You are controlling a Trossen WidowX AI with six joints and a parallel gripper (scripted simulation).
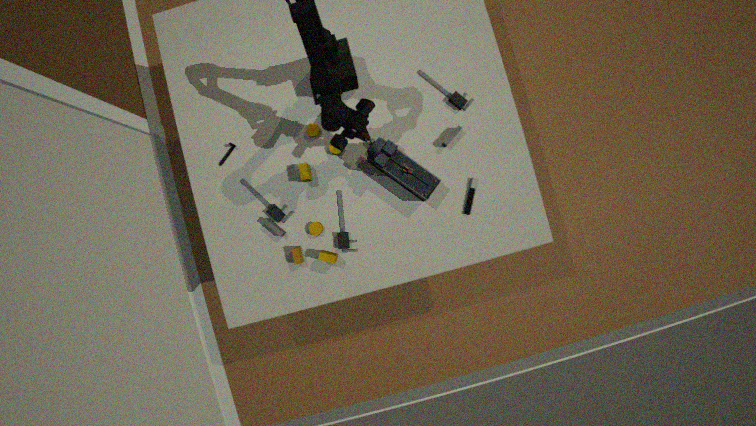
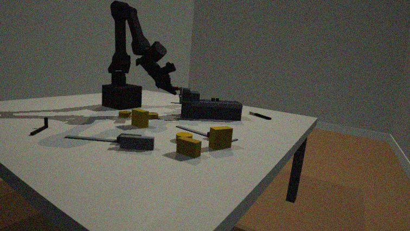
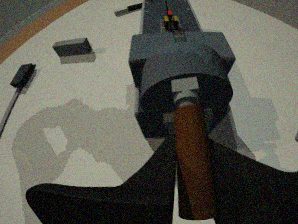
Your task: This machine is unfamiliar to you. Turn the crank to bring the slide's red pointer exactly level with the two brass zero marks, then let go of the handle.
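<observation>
My gripper tip is 30 mm below the brown crank handle, 10 mm to the left of it and 10 mm past it. The rest, counted from my gripper tip: slide: 160 mm ahead, 90 mm to the left, 10 mm below; then black l-shaped key: 490 mm to the right, 210 mm behind, 80 mm below; then black bar: 320 mm ahead, 280 mm to the left, 90 mm below.
</observation>
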